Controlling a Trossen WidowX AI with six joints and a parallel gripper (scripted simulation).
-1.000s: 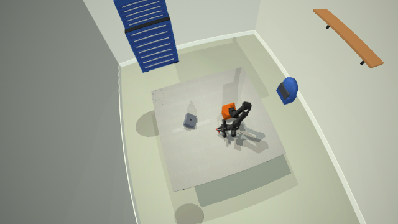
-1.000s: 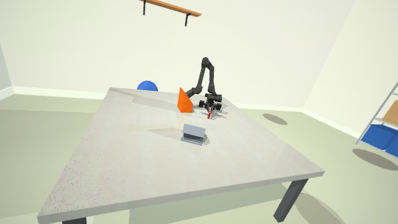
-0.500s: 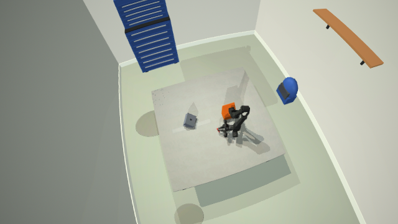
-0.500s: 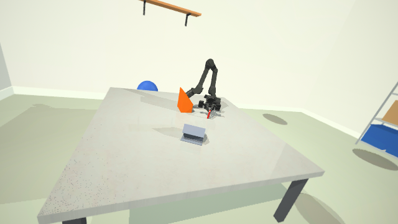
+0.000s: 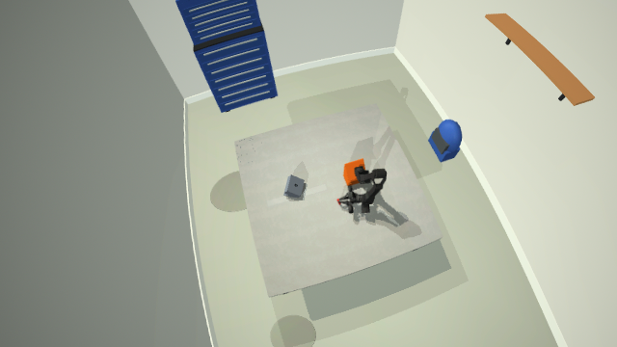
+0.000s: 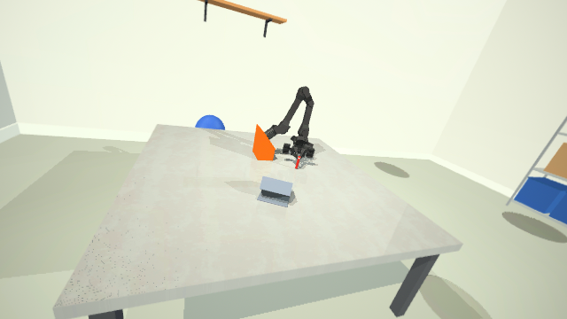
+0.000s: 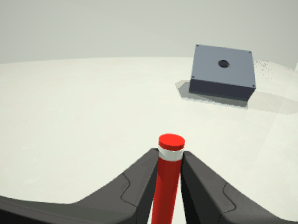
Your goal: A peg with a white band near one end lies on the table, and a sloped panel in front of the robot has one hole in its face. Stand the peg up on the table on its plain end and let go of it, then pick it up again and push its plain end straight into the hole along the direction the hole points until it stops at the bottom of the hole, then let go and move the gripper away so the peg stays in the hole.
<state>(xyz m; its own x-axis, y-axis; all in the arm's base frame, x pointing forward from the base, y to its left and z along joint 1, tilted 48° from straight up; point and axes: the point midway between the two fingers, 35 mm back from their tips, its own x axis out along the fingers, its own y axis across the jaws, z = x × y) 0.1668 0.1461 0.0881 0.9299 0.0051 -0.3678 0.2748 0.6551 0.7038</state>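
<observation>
Right now the red peg is 1 cm below my gripper tip. From my gripper tip the other things lie so: grey sloped panel: 27 cm ahead, 20 cm to the right, 3 cm below.
</observation>
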